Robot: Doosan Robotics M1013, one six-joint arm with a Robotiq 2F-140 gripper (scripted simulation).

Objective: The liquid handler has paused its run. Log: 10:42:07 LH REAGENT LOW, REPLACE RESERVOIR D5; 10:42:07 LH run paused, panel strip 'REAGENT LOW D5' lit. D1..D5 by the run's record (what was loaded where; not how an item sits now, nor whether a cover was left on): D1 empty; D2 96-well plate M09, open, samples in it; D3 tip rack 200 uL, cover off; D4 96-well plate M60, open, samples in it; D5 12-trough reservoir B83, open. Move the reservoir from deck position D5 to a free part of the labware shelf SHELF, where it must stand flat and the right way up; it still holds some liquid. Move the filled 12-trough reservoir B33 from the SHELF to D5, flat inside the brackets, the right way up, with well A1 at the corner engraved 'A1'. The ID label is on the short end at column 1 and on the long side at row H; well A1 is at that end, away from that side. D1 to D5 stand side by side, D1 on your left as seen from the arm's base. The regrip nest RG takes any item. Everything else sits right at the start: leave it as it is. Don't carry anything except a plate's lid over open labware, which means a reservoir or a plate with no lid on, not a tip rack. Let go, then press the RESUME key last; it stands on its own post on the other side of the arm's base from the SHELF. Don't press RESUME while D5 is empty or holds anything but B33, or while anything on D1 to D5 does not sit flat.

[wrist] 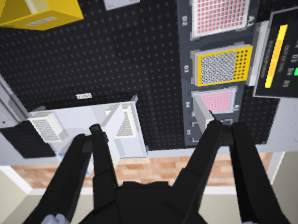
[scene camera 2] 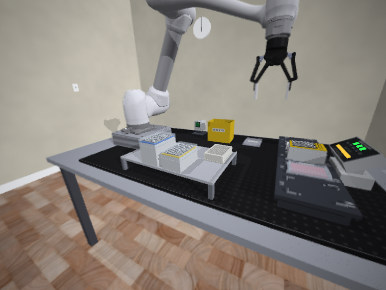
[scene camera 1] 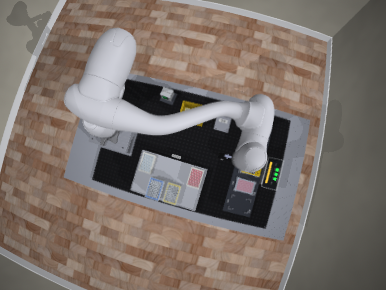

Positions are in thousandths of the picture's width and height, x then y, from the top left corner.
In view: my gripper (scene camera 2: 698, 343) and a shelf (wrist: 257, 538).
My gripper shows as well in the wrist view (wrist: 525, 480).
